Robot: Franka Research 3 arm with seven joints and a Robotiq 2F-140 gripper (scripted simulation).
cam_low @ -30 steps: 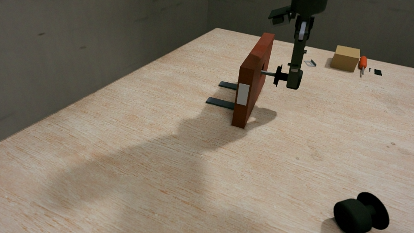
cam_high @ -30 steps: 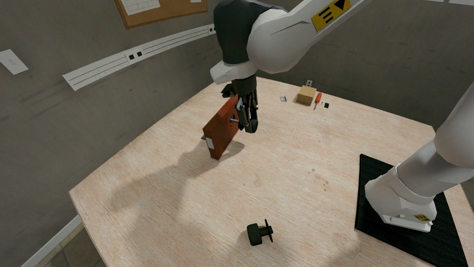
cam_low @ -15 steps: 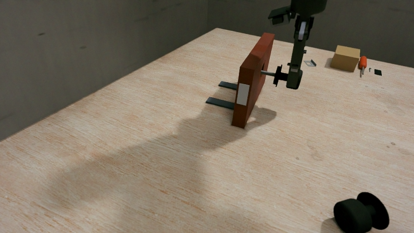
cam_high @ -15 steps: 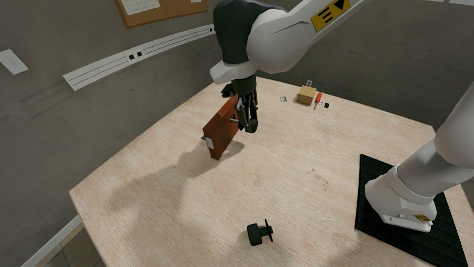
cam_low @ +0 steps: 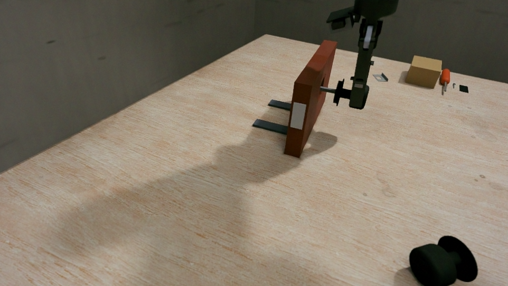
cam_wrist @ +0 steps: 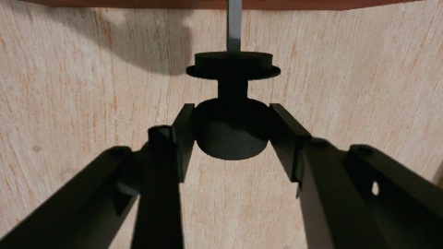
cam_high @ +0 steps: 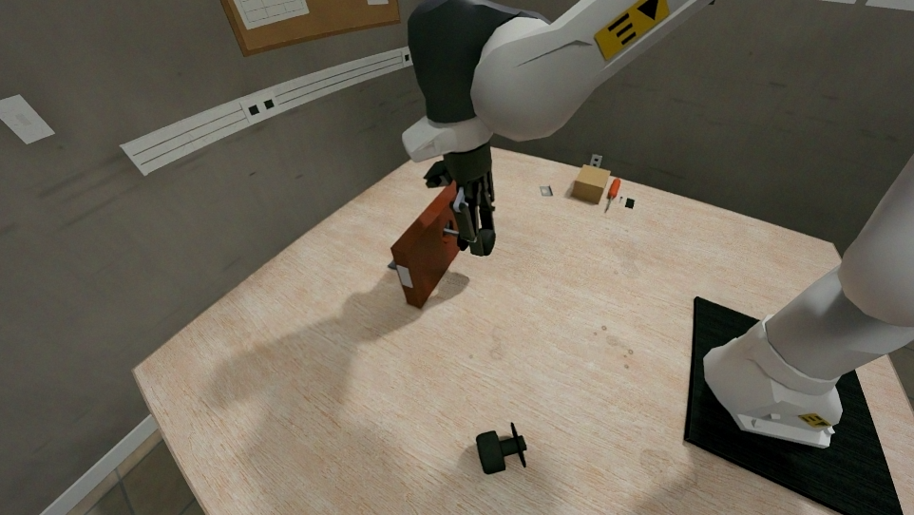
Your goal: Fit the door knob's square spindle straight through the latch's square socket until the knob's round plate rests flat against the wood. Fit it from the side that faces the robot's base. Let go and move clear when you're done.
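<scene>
Right now the black door knob is 40 mm ahead of my hand and 30 mm below it. Also, from my hand: red-brown wooden door slab: 100 mm ahead, 30 mm below; grey latch plate: 90 mm ahead, 150 mm to the left, 30 mm below; tan box: 160 mm behind, 490 mm to the right, 100 mm below.
</scene>
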